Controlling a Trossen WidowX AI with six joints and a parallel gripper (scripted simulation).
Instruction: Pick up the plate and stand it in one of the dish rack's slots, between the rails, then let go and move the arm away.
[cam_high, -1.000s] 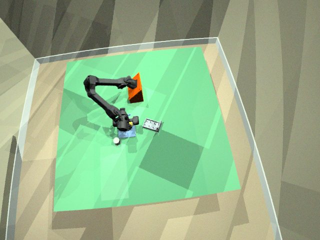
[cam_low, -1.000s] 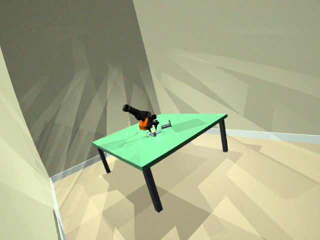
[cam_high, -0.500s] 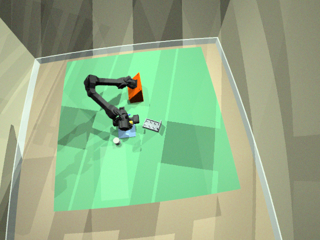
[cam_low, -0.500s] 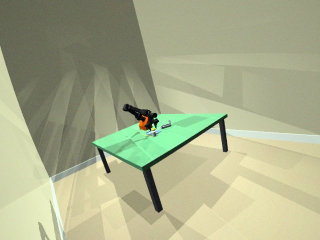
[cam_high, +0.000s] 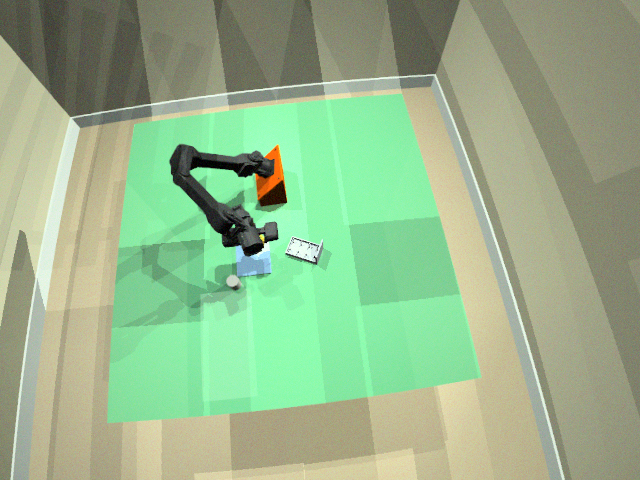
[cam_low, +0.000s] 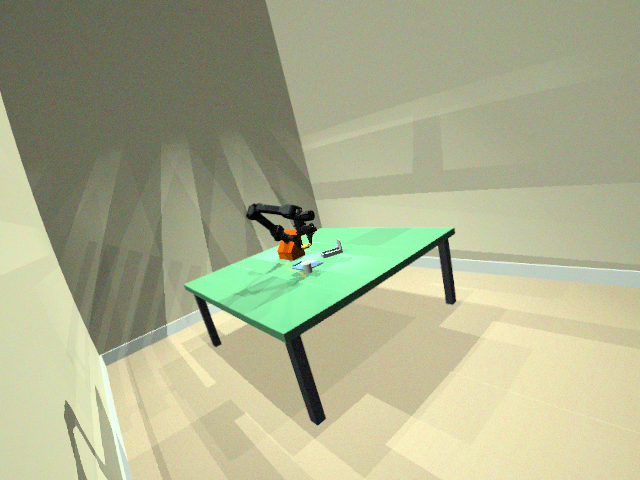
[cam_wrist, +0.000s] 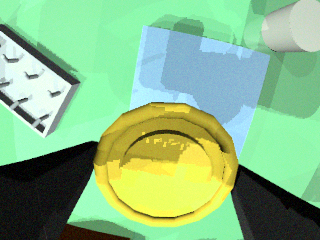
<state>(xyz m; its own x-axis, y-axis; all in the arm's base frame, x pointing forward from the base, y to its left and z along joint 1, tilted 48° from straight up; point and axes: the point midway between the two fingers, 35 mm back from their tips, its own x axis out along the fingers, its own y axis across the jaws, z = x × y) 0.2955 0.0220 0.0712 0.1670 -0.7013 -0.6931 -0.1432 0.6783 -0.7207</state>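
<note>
Now: the grey dish rack 1 cm behind my gripper tip, 17 cm to the left of it and 8 cm below it. From my gripper tip the other things lie so: yellow plate 1 cm above; white cup 12 cm ahead, 8 cm to the right, 8 cm below; light blue mat 1 cm ahead, 2 cm to the right, 10 cm below.
</note>
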